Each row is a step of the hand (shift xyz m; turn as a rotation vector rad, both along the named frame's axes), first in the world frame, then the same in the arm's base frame.
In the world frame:
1: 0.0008 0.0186 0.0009 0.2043 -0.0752 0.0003
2: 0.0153 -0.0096 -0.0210 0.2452 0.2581 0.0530
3: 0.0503 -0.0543 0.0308 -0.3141 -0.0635 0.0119
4: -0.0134 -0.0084 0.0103 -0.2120 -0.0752 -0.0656
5: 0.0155 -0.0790 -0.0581 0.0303 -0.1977 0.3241
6: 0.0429 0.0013 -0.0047 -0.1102 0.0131 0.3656
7: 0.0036 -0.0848 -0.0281 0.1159 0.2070 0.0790
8: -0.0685 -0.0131 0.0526 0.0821 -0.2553 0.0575
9: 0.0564 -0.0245 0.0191 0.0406 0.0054 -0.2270
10: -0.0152 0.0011 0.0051 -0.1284 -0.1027 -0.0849
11: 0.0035 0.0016 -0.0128 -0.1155 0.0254 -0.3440
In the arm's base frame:
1: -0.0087 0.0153 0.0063 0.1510 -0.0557 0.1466
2: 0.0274 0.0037 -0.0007 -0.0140 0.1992 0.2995
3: 0.0326 -0.0604 0.0415 -0.1586 -0.0722 -0.2692
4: -0.0108 -0.0131 -0.0082 -0.0421 -0.0367 -0.2276
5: 0.0846 -0.0351 -0.0384 -0.1130 -0.3389 0.1319
6: 0.0271 0.0053 0.0332 -0.3180 -0.1886 0.0963
7: 0.0600 -0.0565 -0.0348 -0.0822 0.1371 0.1923
8: -0.0690 -0.0418 -0.0335 0.1245 -0.2431 0.0249
9: 0.0304 -0.0287 0.0489 0.1754 0.1274 -0.0788
10: -0.0127 -0.0024 -0.0096 0.0314 -0.0464 -0.1764
11: 0.0100 0.0083 -0.0031 0.1567 0.2007 -0.2598

